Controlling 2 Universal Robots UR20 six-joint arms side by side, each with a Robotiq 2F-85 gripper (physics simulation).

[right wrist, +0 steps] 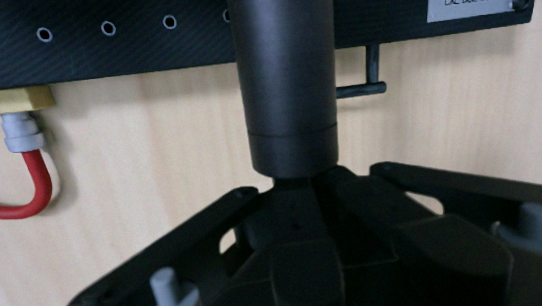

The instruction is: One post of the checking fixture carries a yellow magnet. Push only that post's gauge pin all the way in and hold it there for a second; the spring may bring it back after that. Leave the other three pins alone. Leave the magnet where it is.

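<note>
A thick black cylindrical post (290,90) of the fixture comes down from the top of the right wrist view, with its rounded end just above the middle. My right gripper (294,163) is shut, its two fingers close together. Its fingertips are hidden by the post's end, so I cannot tell whether they touch a pin. No gauge pin and no yellow magnet show in this view. My left gripper is not in view.
The dark fixture body (135,47) with ringed holes spans the top. A brass fitting (27,99) with a grey collar (22,132) and a red hose (39,180) is at the left. A black T-shaped handle (372,65) sticks out right of the post, above the light wood surface (150,165).
</note>
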